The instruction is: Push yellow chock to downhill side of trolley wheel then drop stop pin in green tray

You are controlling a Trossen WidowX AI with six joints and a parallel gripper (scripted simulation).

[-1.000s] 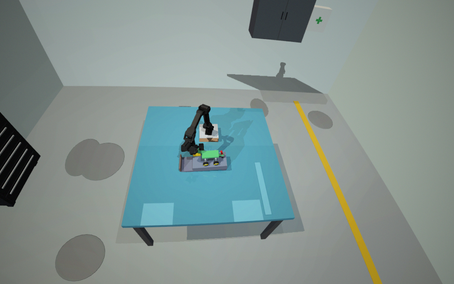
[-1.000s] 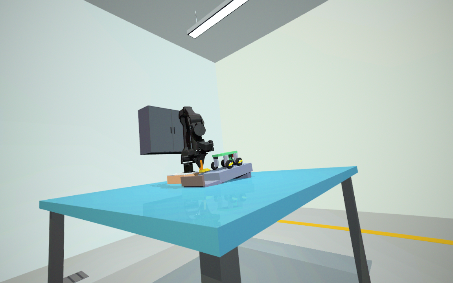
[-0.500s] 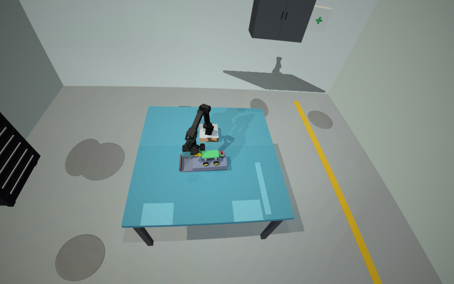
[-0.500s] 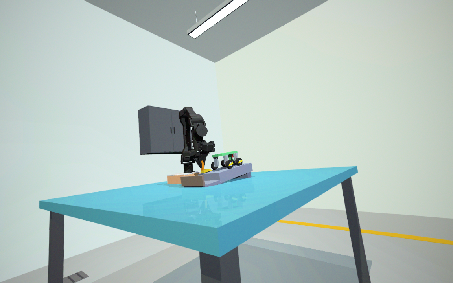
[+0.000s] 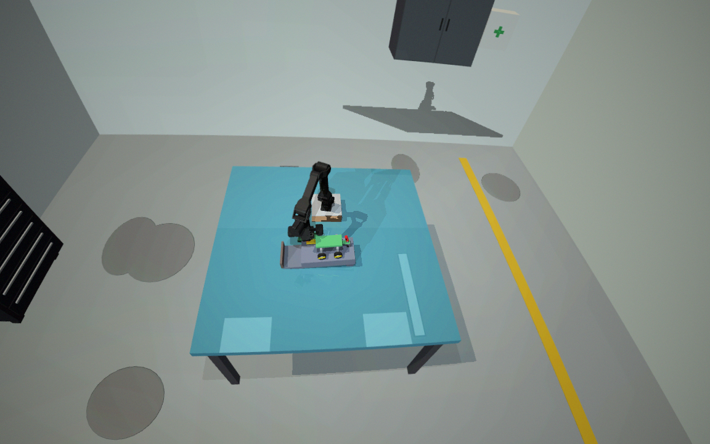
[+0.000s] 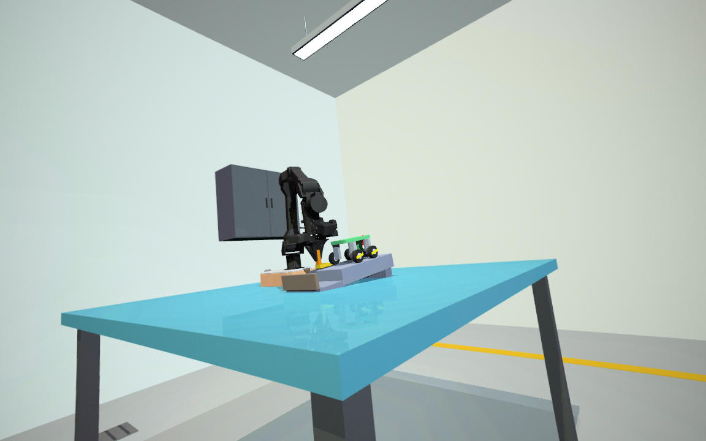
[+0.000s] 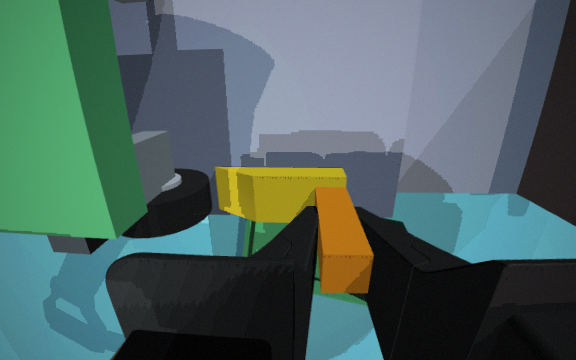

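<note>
Right now my gripper tip is 10 mm short of the red-headed stop pin, 220 mm to the right of it and 40 mm below it. Also, from my gripper tip: green-topped trolley 40 mm ahead, 130 mm to the left, 20 mm above; then grey ramp 40 mm ahead, 120 mm to the left, 40 mm below; then yellow chock 20 mm to the left.
</note>
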